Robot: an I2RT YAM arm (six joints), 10 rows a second.
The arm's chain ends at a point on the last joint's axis. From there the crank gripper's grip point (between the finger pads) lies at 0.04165 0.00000 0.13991 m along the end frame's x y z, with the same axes.
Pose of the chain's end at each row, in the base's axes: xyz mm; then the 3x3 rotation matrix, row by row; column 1 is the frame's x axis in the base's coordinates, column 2 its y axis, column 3 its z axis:
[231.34, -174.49, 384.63], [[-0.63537, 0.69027, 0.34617], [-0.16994, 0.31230, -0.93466], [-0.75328, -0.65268, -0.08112]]
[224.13, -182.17, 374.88], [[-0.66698, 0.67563, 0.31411], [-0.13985, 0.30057, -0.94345], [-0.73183, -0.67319, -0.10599]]
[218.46, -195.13, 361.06], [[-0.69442, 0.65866, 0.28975], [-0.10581, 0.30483, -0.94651], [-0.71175, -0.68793, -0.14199]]
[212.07, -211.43, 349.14], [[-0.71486, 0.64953, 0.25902], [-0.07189, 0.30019, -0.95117], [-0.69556, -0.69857, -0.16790]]
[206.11, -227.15, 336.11], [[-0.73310, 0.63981, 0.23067], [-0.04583, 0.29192, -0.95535], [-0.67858, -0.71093, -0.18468]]
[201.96, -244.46, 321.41], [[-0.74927, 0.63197, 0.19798], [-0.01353, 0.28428, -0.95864], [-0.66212, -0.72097, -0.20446]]
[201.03, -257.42, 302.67], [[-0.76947, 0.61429, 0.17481], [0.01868, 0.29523, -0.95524], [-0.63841, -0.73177, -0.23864]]
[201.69, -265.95, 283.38], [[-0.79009, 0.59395, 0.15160], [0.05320, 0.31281, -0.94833], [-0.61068, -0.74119, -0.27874]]
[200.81, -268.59, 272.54], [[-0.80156, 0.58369, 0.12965], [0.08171, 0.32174, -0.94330], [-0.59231, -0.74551, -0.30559]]
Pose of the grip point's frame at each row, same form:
[253.31, -312.34, 341.91], [[-0.63537, 0.69027, 0.34617], [-0.16994, 0.31230, -0.93466], [-0.75328, -0.65268, -0.08112]]
[240.30, -319.99, 329.57], [[-0.66698, 0.67563, 0.31411], [-0.13985, 0.30057, -0.94345], [-0.73183, -0.67319, -0.10599]]
[230.08, -331.96, 311.55], [[-0.69442, 0.65866, 0.28975], [-0.10581, 0.30483, -0.94651], [-0.71175, -0.68793, -0.14199]]
[218.54, -347.50, 296.68], [[-0.71486, 0.64953, 0.25902], [-0.07189, 0.30019, -0.95117], [-0.69556, -0.69857, -0.16790]]
[207.85, -362.72, 282.01], [[-0.73310, 0.63981, 0.23067], [-0.04583, 0.29192, -0.95535], [-0.67858, -0.71093, -0.18468]]
[198.45, -379.15, 265.23], [[-0.74927, 0.63197, 0.19798], [-0.01353, 0.28428, -0.95864], [-0.66212, -0.72097, -0.20446]]
[193.44, -390.29, 242.69], [[-0.76947, 0.61429, 0.17481], [0.01868, 0.29523, -0.95524], [-0.63841, -0.73177, -0.23864]]
[189.99, -396.42, 218.95], [[-0.79009, 0.59395, 0.15160], [0.05320, 0.31281, -0.94833], [-0.61068, -0.74119, -0.27874]]
[185.56, -397.16, 205.12], [[-0.80156, 0.58369, 0.12965], [0.08171, 0.32174, -0.94330], [-0.59231, -0.74551, -0.30559]]

